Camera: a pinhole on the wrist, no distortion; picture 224 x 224 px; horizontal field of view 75.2 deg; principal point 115.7 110.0 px. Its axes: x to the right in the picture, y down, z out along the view. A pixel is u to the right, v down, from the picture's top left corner.
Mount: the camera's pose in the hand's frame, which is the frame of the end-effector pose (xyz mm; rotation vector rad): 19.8 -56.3 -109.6 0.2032 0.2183 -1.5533
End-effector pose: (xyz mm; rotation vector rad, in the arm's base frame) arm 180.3 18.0 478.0 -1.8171 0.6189 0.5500
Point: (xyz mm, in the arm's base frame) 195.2 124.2 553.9
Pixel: 104 53
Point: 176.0 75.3 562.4
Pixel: 93 18
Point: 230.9 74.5 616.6
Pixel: 175 25
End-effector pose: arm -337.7 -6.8 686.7 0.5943 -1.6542 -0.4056
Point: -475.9 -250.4 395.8
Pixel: 190 71
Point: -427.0 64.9 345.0
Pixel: outside the picture
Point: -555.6 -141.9 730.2
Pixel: 73 163
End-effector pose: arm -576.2 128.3 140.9 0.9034 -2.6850 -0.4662
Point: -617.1 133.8 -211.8
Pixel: 93 94
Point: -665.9 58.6 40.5
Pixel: 66 163
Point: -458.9 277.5 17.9
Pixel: outside the picture
